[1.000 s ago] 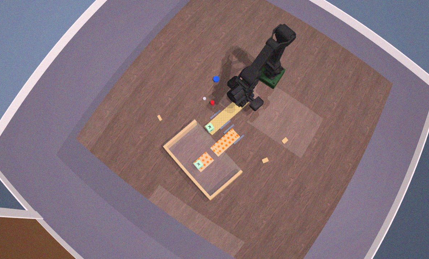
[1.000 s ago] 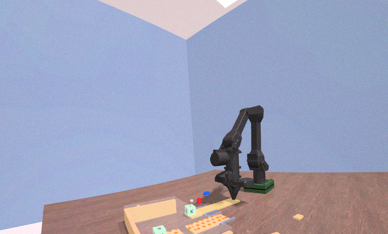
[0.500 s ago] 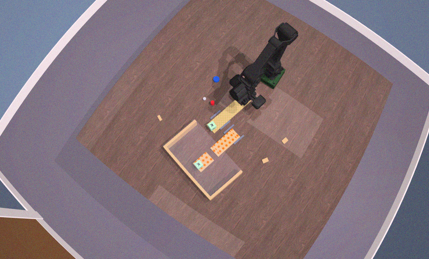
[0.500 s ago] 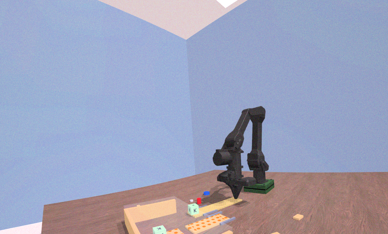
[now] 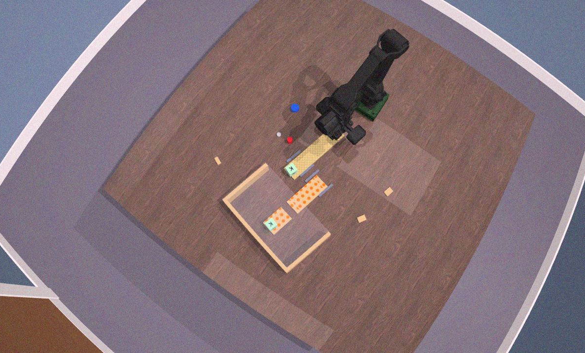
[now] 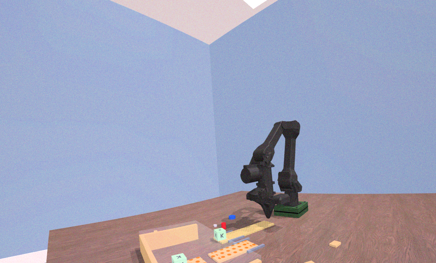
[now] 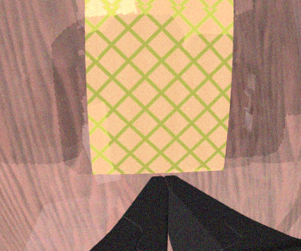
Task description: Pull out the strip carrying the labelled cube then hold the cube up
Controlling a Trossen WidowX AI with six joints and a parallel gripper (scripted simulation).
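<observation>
My gripper tip is now 120 mm short of the yellow lattice strip, 10 mm to the left of it and 20 mm above it. From my gripper tip the other things lie so: blue disc (40 mm ahead, 170 mm to the right, 20 mm below); then red peg (150 mm ahead, 100 mm to the right, 10 mm below).
</observation>
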